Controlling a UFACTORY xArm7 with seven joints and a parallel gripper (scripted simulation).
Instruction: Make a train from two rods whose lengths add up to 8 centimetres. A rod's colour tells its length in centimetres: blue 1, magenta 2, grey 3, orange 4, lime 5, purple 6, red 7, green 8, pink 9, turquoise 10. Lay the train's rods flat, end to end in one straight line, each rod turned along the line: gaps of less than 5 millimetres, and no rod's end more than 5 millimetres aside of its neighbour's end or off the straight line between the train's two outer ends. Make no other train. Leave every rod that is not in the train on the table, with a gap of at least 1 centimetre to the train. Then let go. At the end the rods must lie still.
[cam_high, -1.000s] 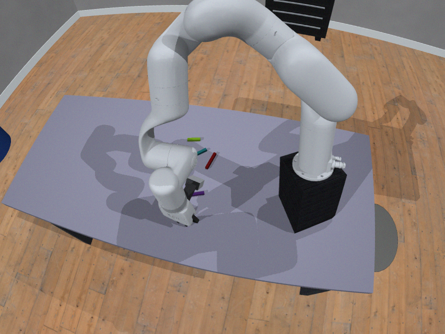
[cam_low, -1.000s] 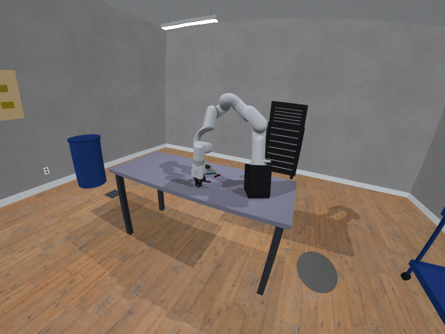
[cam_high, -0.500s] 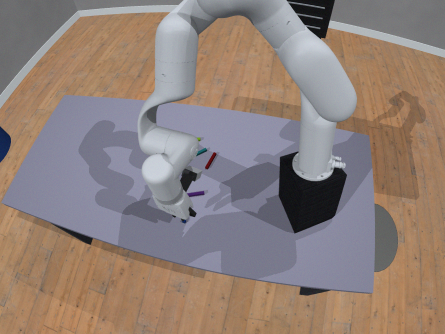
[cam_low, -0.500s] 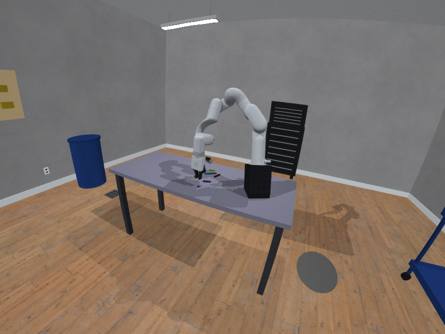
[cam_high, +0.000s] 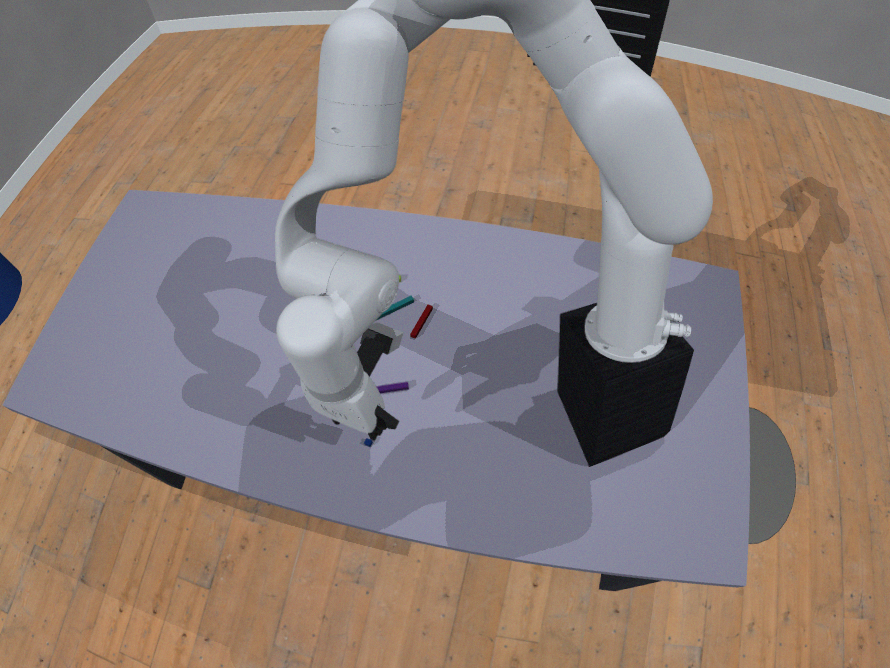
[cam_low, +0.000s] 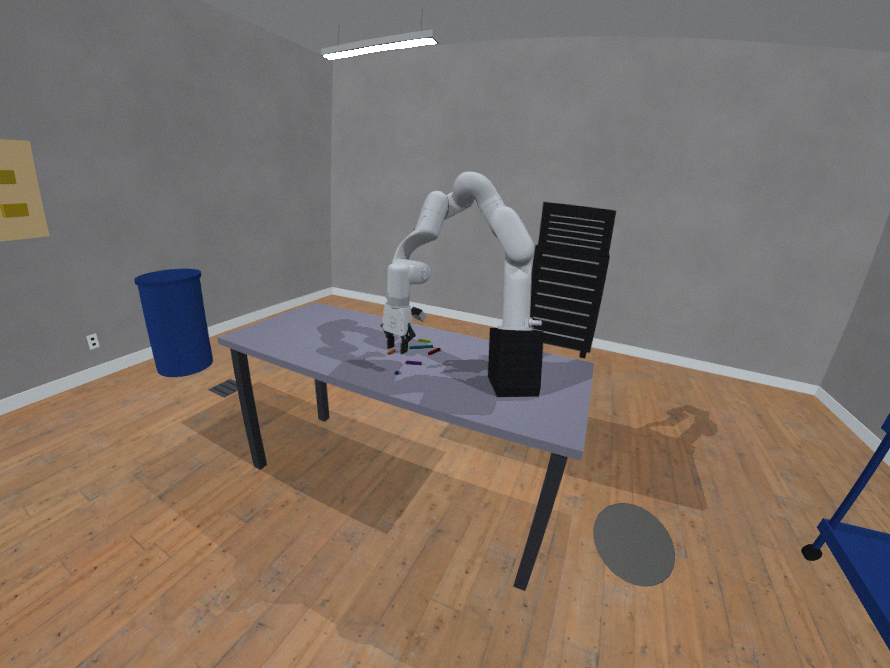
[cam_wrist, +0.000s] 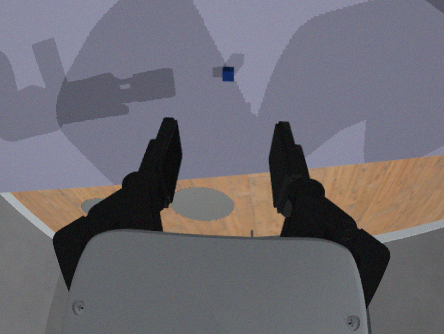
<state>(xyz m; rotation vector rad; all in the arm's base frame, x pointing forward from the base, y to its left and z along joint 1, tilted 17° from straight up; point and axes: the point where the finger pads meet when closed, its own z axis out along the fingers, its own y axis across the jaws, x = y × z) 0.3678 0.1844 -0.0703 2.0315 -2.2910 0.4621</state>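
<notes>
My gripper is now 20 mm past the red rod, 250 mm to the left of it and 110 mm above it. Also, from my hand: purple rod 10 mm behind, 110 mm to the right, 110 mm below; small blue rod 110 mm below; orange rod 120 mm ahead, 140 mm to the right, 110 mm below.
</notes>
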